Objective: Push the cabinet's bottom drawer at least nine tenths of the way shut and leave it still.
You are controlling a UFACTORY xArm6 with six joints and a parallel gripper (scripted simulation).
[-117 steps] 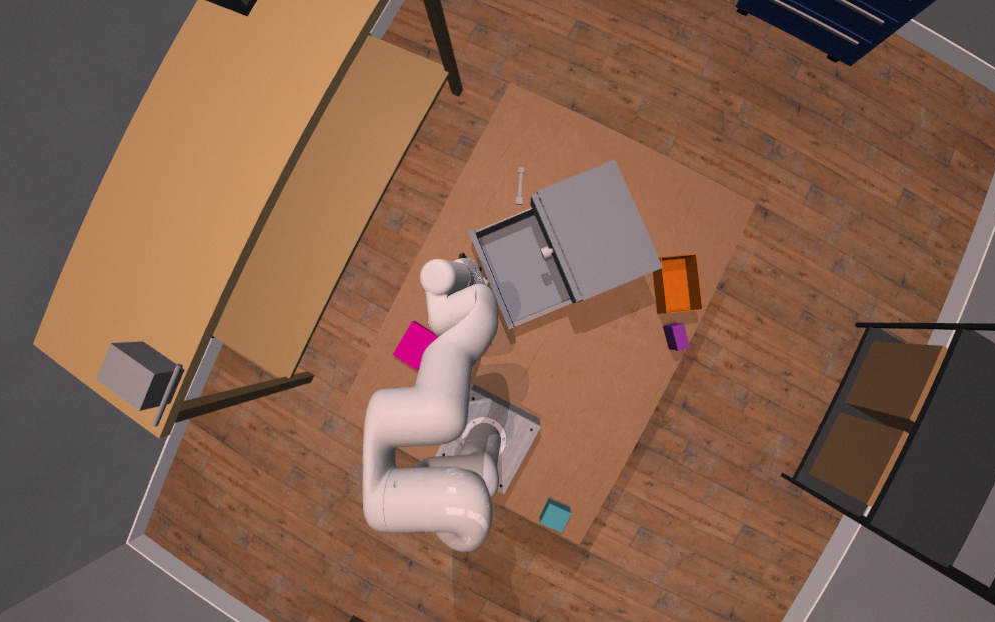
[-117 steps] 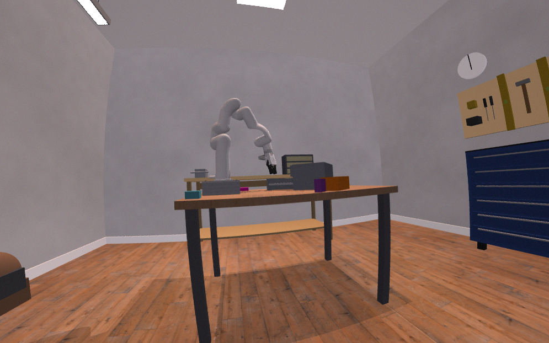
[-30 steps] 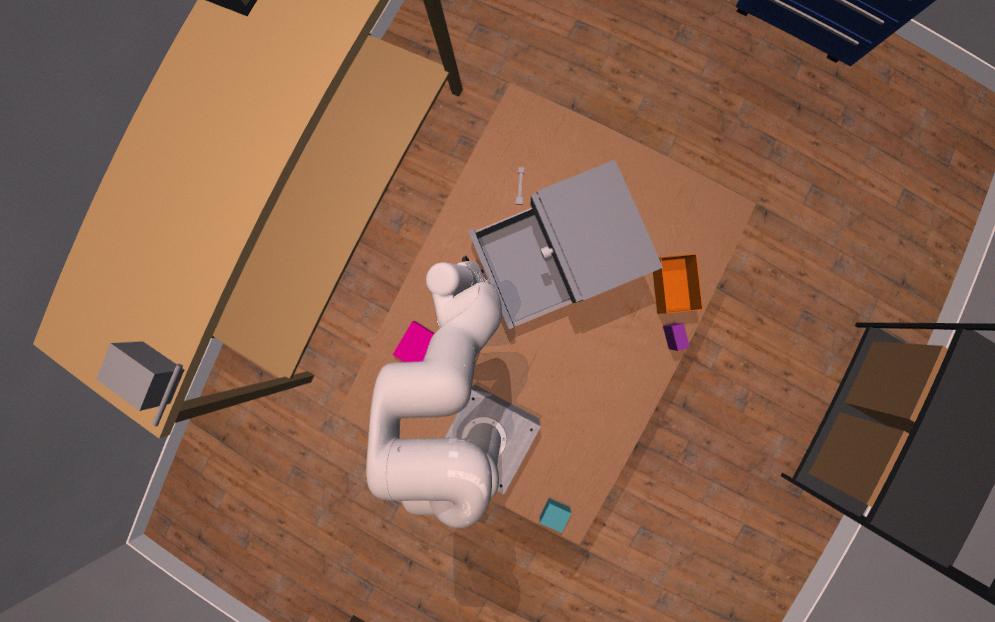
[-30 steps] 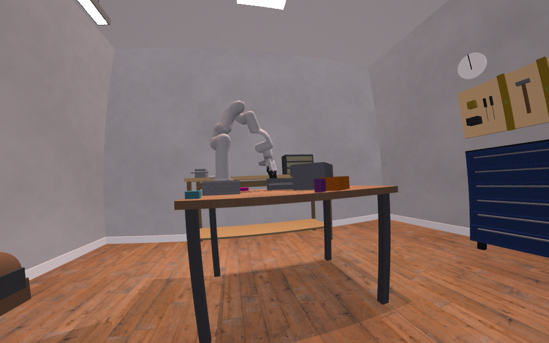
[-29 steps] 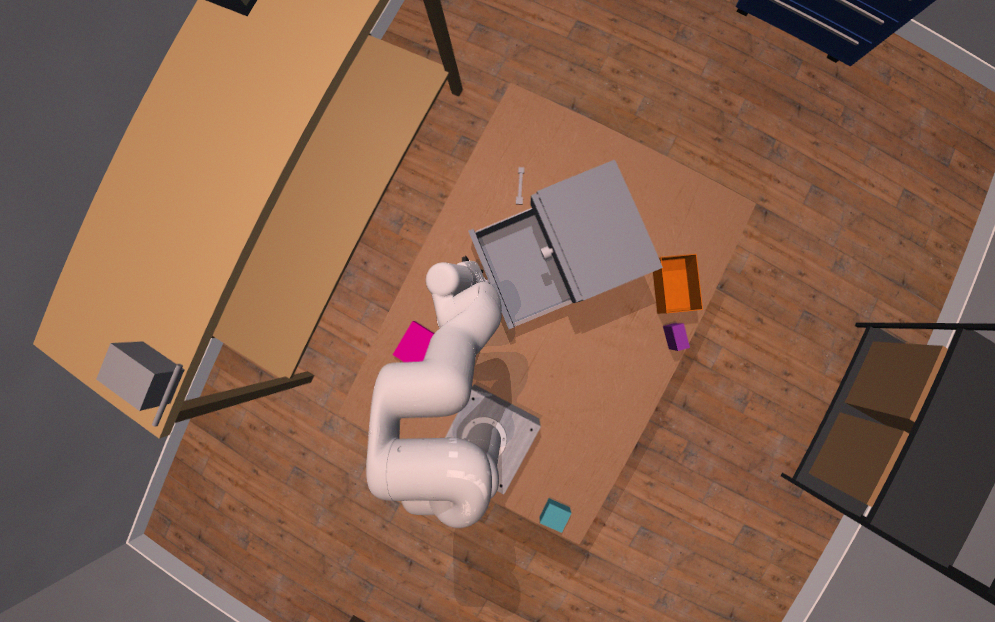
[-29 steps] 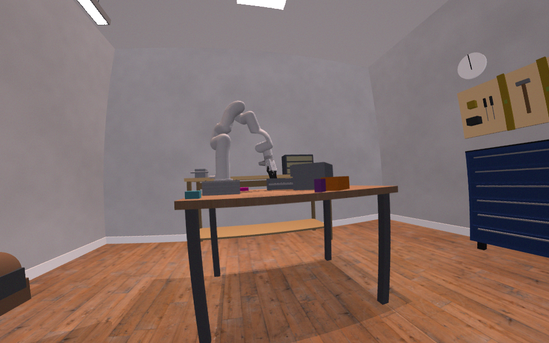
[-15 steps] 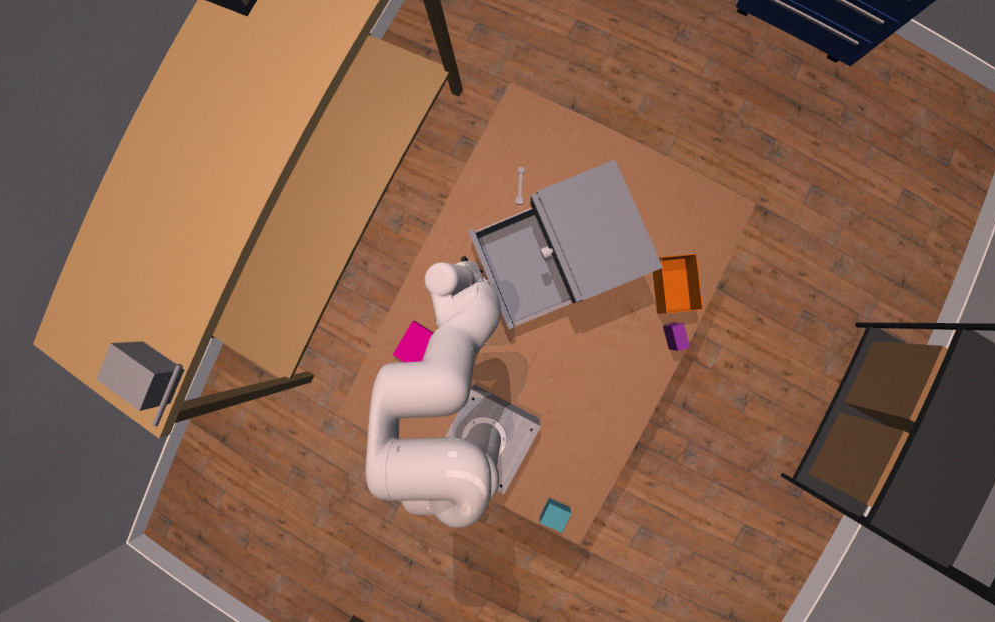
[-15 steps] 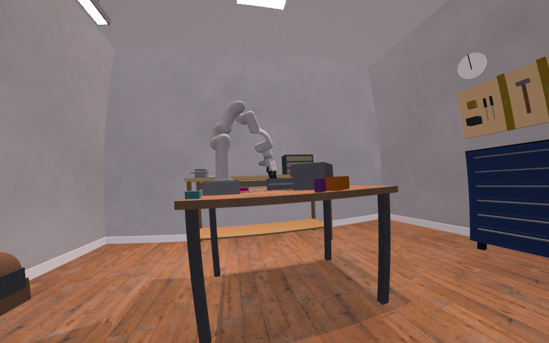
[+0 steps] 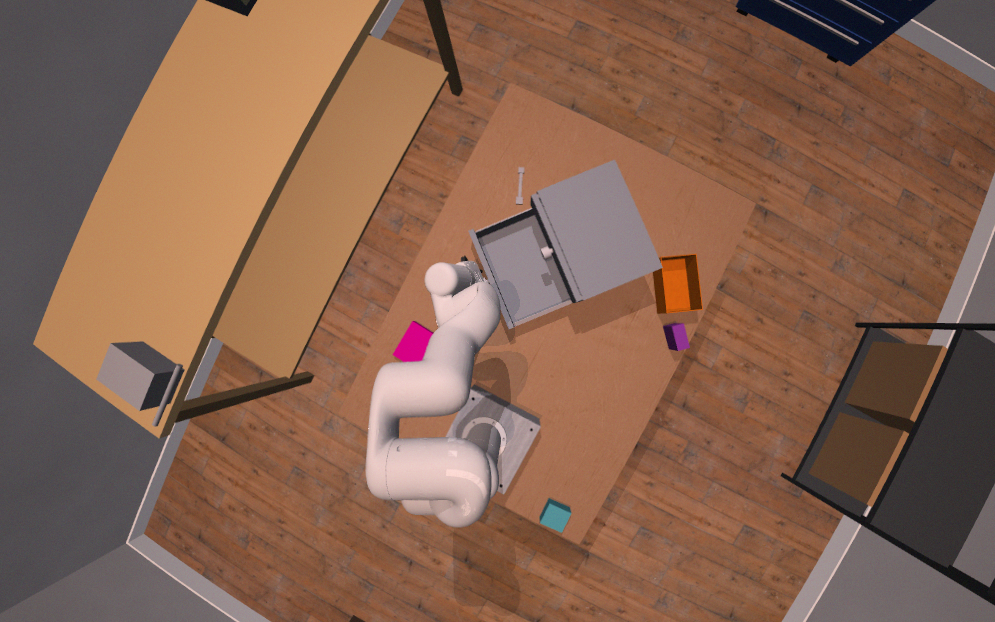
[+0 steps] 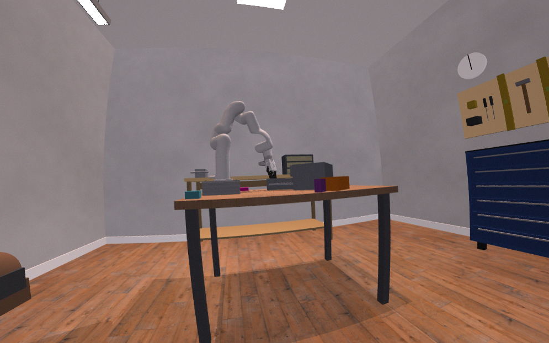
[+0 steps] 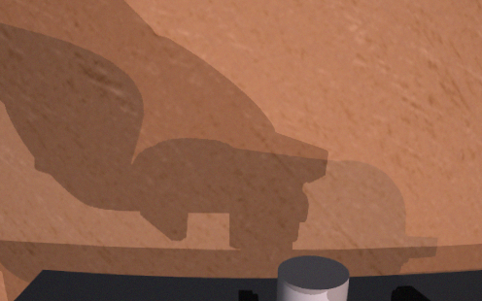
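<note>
My hand is 10 cm short of the bottom drawer, 8 cm to the left of it and 7 cm above it. Also, from my hand: magenta block (26 cm behind, 9 cm to the left, 8 cm below); then white bar (33 cm ahead, 9 cm below, 5 cm to the left); then grey cabinet (19 cm ahead, 15 cm to the right, 2 cm below).
</note>
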